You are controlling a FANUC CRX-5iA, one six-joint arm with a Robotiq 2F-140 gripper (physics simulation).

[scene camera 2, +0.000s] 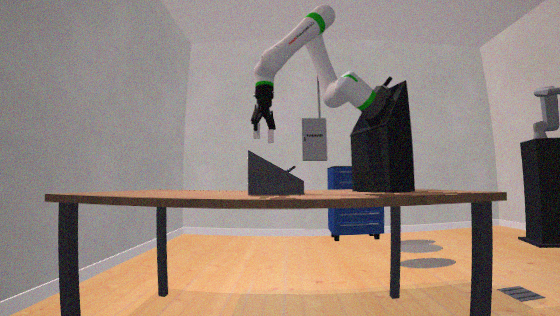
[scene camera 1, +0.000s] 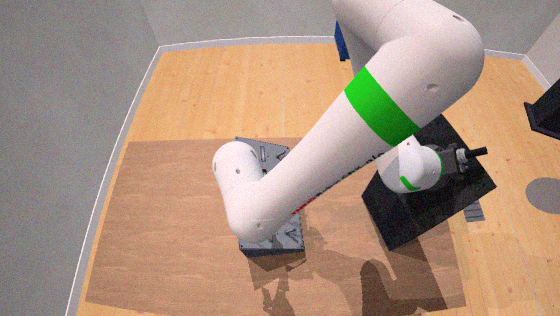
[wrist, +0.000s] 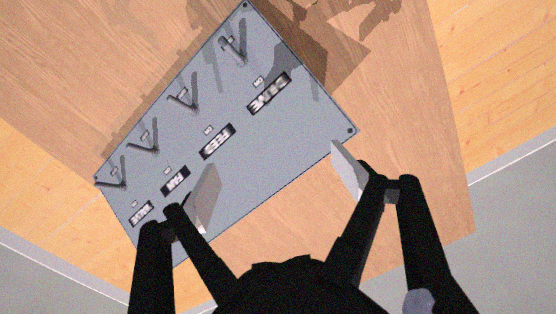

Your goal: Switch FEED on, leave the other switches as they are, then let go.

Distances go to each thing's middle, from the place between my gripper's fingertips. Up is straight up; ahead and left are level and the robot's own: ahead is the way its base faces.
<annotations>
Now: the grey sloped switch panel (scene camera 1: 281, 242) 17 cm below my hand, 15 cm to the right of it and 3 cm ahead of it.
</annotations>
